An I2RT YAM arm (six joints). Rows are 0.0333 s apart.
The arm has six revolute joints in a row. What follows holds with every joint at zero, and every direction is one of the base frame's.
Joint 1 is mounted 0.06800 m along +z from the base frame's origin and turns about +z.
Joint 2 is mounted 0.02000 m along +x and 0.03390 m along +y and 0.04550 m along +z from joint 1 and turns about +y.
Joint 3 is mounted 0.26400 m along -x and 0.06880 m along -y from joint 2 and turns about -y.
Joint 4 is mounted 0.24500 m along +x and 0.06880 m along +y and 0.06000 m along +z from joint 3 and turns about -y.
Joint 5 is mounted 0.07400 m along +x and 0.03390 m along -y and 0.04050 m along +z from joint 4 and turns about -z.
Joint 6 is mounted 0.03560 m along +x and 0.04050 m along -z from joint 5 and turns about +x.
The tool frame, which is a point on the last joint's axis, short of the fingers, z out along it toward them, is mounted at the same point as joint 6; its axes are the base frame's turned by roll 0.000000, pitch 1.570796 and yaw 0.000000 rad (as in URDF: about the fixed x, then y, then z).
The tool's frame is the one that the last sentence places.
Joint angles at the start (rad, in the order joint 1, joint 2, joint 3, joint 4, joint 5, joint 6):
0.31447, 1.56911, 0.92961, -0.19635, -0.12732, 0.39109
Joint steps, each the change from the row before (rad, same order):
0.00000, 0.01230, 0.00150, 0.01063, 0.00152, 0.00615
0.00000, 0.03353, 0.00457, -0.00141, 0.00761, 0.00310
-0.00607, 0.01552, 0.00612, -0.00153, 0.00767, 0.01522
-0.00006, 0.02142, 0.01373, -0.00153, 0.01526, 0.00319
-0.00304, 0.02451, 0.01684, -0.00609, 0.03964, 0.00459
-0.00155, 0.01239, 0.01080, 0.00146, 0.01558, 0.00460
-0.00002, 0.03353, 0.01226, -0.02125, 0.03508, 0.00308
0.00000, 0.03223, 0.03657, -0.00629, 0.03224, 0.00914
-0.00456, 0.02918, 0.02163, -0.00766, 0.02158, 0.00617
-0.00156, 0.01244, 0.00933, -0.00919, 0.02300, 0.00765
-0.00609, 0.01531, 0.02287, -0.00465, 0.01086, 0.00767
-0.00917, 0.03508, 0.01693, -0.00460, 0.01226, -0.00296
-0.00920, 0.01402, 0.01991, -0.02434, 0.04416, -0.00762
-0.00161, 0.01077, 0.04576, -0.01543, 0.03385, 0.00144
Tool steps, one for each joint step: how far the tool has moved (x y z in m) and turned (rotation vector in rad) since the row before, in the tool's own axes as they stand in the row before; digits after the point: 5 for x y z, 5 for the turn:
-0.00009, -0.00048, 0.00330, 0.00147, -0.00043, 0.00617
0.00279, -0.00269, 0.00891, 0.01872, 0.02482, 0.00680
-0.00073, -0.00265, 0.00352, 0.01472, 0.00489, 0.02108
-0.00163, -0.00046, 0.00467, 0.01770, 0.00218, 0.00418
-0.00243, -0.00215, 0.00518, 0.04345, -0.00462, 0.00799
-0.00228, -0.00032, 0.00244, 0.01510, -0.00677, 0.00582
0.00244, -0.00287, 0.00846, 0.04960, 0.02404, 0.00405
-0.00660, 0.00174, 0.00557, 0.03005, -0.01184, 0.00912
-0.00263, -0.00124, 0.00651, 0.02846, 0.00347, 0.00930
-0.00069, -0.00105, 0.00278, 0.02688, 0.00073, 0.00819
-0.00532, -0.00016, 0.00224, 0.01171, -0.00857, 0.01291
-0.00088, -0.00302, 0.00930, 0.02592, 0.01320, 0.00261
-0.00361, -0.00358, 0.00234, 0.05257, -0.00431, -0.00208
-0.01138, 0.00313, -0.00226, 0.02289, -0.03235, 0.00582

